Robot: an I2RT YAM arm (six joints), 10 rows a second.
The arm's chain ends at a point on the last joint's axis. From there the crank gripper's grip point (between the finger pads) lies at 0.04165 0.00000 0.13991 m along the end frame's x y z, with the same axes.
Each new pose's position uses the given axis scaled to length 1; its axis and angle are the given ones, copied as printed.
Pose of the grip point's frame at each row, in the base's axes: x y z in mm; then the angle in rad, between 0 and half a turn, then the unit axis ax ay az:
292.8, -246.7, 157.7, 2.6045, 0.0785, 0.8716, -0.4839
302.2, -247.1, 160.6, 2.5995, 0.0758, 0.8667, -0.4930
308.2, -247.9, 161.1, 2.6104, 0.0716, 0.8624, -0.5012
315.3, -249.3, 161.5, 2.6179, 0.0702, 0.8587, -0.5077
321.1, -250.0, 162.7, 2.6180, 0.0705, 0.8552, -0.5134
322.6, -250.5, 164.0, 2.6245, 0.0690, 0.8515, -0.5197
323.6, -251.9, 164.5, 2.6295, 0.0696, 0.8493, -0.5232
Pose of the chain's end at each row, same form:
275.6, -126.4, 238.5, 2.6045, 0.0785, 0.8716, -0.4839
284.6, -125.1, 238.8, 2.5995, 0.0758, 0.8667, -0.4930
291.9, -124.4, 237.3, 2.6104, 0.0716, 0.8624, -0.5012
300.2, -124.7, 236.0, 2.6179, 0.0702, 0.8587, -0.5077
306.4, -124.4, 235.7, 2.6180, 0.0705, 0.8552, -0.5134
308.9, -123.9, 235.3, 2.6245, 0.0690, 0.8515, -0.5197
310.8, -124.7, 234.9, 2.6295, 0.0696, 0.8493, -0.5232

